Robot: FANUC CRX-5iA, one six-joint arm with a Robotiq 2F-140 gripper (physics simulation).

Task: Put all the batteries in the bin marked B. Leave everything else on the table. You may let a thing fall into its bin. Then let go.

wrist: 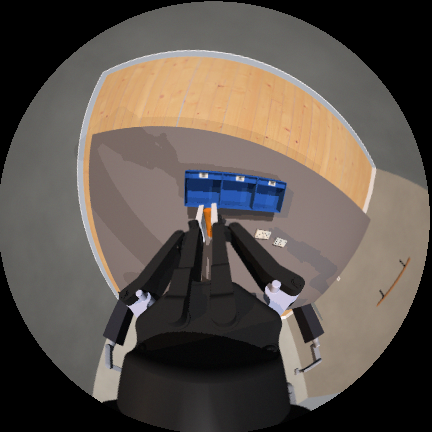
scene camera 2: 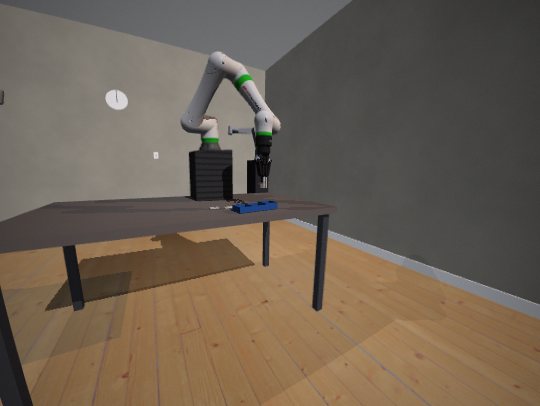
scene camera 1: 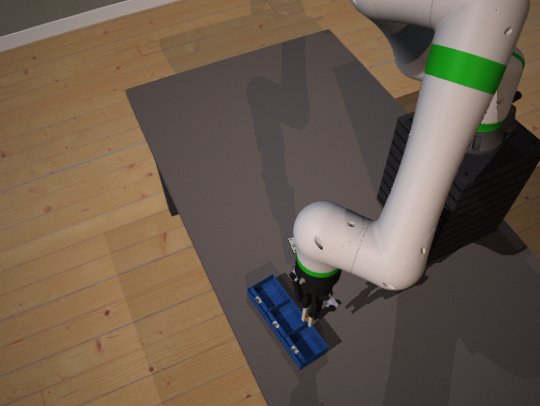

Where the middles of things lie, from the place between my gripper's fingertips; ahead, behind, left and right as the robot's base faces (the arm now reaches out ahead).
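Scene:
I find the blue three-compartment bin [scene camera 1: 303,343] 10 cm below my hand, and it is also 7 cm to the right of my hand and 2 cm ahead of it.

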